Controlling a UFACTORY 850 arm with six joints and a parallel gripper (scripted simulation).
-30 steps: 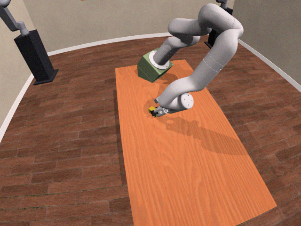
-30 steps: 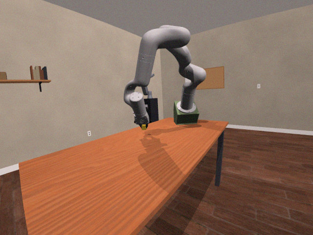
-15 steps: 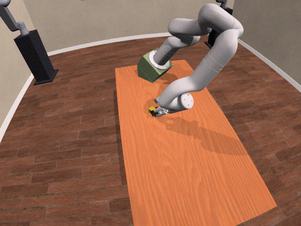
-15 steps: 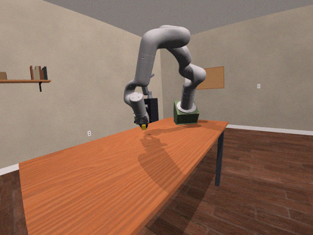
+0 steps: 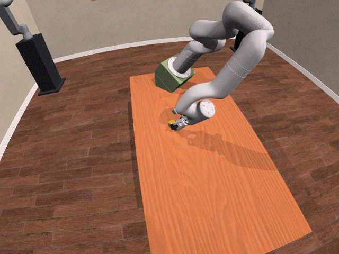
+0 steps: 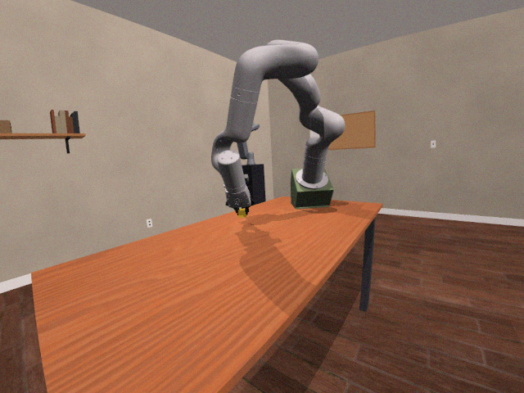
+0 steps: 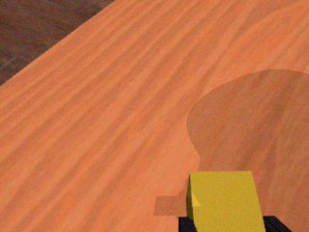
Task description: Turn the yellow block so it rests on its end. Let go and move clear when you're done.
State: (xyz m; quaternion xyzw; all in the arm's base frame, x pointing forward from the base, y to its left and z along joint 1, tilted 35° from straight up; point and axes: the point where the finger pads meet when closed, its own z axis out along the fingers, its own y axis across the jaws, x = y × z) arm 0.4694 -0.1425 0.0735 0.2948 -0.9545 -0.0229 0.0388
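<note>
Right now the yellow block is 1 cm behind my hand, 1 cm to the right of it and 2 cm below it.
</note>
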